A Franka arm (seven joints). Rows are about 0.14 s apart.
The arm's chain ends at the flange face. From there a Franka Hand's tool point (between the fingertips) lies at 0.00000 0.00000 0.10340 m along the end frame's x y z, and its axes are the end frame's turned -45 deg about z.
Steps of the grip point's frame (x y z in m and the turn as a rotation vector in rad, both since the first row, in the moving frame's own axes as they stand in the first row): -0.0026 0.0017 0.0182 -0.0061 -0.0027 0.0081; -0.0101 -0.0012 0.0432 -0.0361 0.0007 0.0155; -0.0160 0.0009 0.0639 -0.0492 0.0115 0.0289
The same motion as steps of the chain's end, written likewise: -0.0009 0.0024 0.0182 -0.0062 0.0024 0.0081; -0.0107 0.0037 0.0433 -0.0250 0.0260 0.0155; -0.0151 0.0091 0.0640 -0.0267 0.0429 0.0289
